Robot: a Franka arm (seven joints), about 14 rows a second.
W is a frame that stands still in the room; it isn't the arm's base.
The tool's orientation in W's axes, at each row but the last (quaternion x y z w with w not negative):
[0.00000, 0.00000, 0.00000, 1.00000]
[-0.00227, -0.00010, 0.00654, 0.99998]
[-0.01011, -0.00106, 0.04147, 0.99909]
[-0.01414, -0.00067, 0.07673, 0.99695]
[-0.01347, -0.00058, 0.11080, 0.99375]
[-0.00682, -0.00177, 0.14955, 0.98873]
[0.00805, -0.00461, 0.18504, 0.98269]
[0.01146, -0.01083, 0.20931, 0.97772]
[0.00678, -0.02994, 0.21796, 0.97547]
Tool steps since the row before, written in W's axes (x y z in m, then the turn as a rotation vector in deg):
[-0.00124, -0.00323, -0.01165, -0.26, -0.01, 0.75]
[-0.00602, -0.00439, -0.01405, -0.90, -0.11, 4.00]
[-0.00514, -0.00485, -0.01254, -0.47, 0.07, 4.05]
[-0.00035, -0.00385, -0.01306, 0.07, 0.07, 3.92]
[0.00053, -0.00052, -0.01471, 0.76, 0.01, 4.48]
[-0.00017, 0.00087, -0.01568, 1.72, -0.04, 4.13]
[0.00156, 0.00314, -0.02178, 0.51, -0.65, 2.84]
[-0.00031, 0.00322, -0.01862, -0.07, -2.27, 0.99]
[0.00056, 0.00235, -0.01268, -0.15, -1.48, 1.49]
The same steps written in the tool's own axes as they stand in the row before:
[-0.00124, -0.00323, -0.01165, -0.26, -0.01, 0.75]
[-0.00608, -0.00425, -0.01407, -0.90, -0.12, 4.00]
[-0.00554, -0.00415, -0.01262, -0.46, 0.03, 4.05]
[-0.00092, -0.00338, -0.01316, 0.08, -0.05, 3.92]
[0.00043, -0.00023, -0.01472, 0.74, -0.28, 4.48]
[0.00007, 0.00110, -0.01567, 1.64, -0.60, 4.12]
[0.00233, 0.00205, -0.02184, 0.27, -0.75, 2.85]
[0.00055, 0.00273, -0.01869, -0.97, -2.02, 1.05]
[0.00073, 0.00189, -0.01275, -0.67, -1.28, 1.53]

